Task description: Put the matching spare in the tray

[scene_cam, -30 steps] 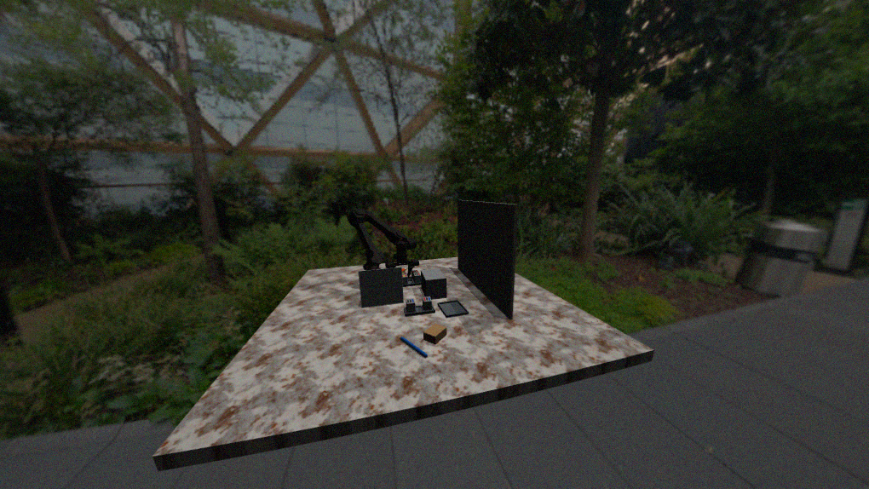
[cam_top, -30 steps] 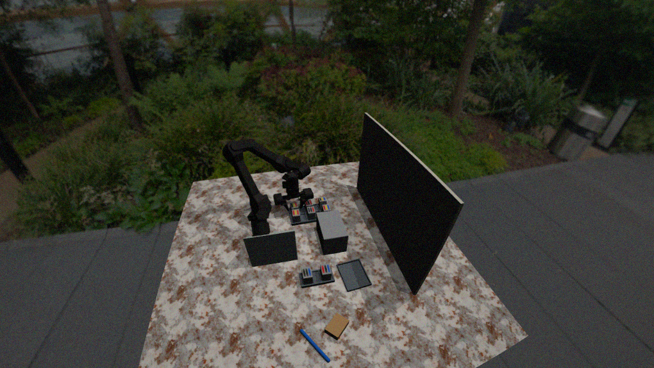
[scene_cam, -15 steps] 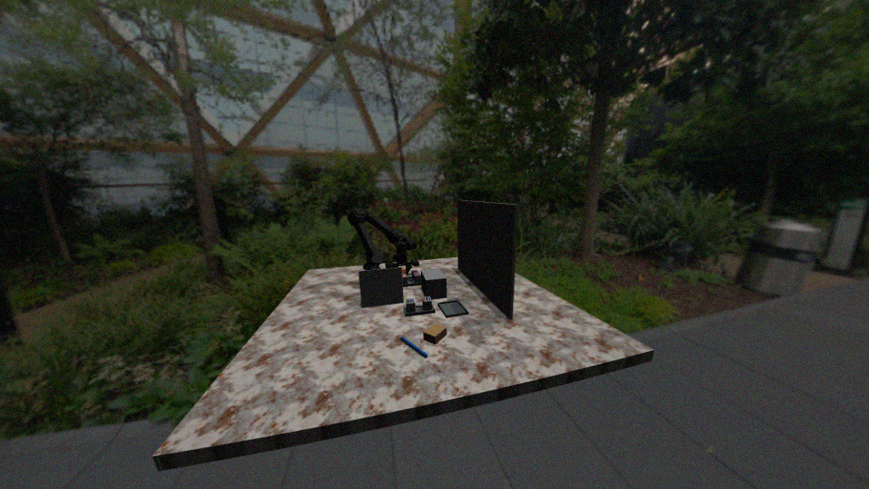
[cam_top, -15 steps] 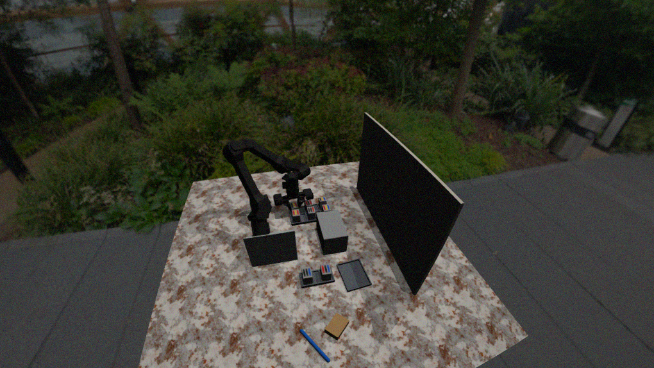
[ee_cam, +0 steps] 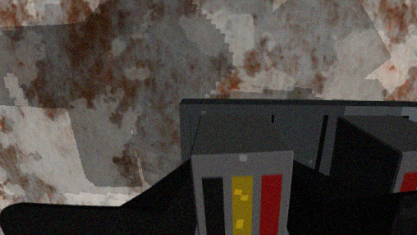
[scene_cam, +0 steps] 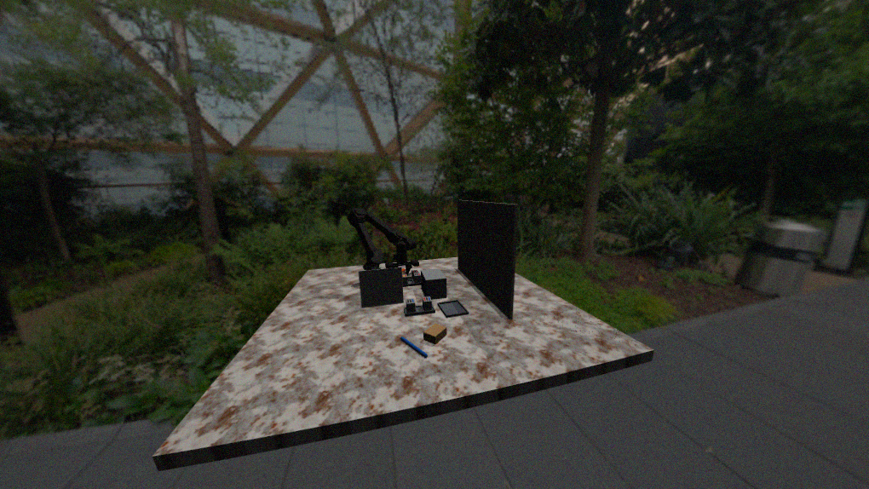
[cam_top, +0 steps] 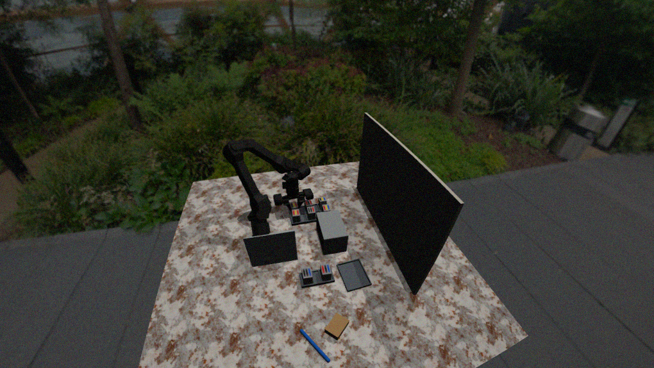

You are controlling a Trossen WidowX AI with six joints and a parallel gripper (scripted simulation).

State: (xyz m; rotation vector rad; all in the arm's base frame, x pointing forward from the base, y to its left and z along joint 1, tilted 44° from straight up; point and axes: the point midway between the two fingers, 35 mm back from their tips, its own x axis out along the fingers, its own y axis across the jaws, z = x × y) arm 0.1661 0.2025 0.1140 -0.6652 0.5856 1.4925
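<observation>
Right now the flat grey tray is 16 cm ahead of my gripper tip, 42 cm to the right of it and 1 cm below it. Round my gripper tip: spare block 2 cm above; holder 2 cm ahead, 40 cm to the right, 1 cm below; grey mounted unit 13 cm ahead, 21 cm to the right, 3 cm above.
</observation>
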